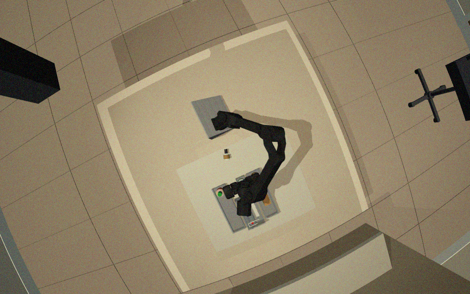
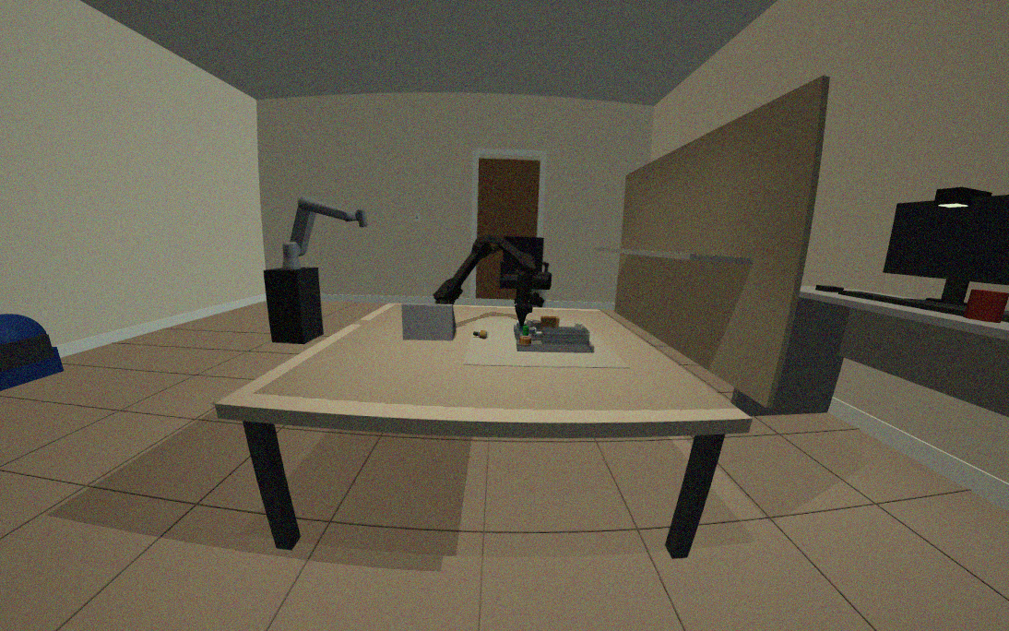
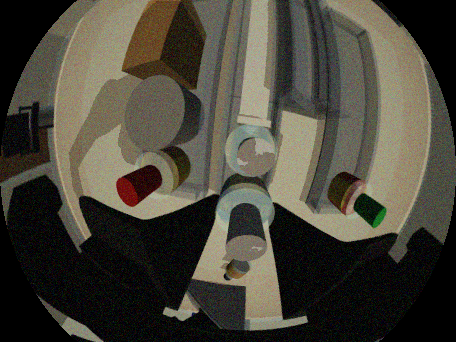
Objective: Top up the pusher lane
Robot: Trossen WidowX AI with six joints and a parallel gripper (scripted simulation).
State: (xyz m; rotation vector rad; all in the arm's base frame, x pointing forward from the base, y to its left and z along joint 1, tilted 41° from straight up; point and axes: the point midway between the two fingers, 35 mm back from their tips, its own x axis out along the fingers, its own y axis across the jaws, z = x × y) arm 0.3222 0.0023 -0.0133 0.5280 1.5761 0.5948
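The grey cylinder is 60 mm ahead of my gripper tip, 80 mm to the left of it and 30 mm below it. The rest, counted from my gripper tip: red mark: 220 mm ahead, 30 mm to the right, 20 mm above; then brown box: 130 mm ahead, 80 mm to the left, 20 mm below.
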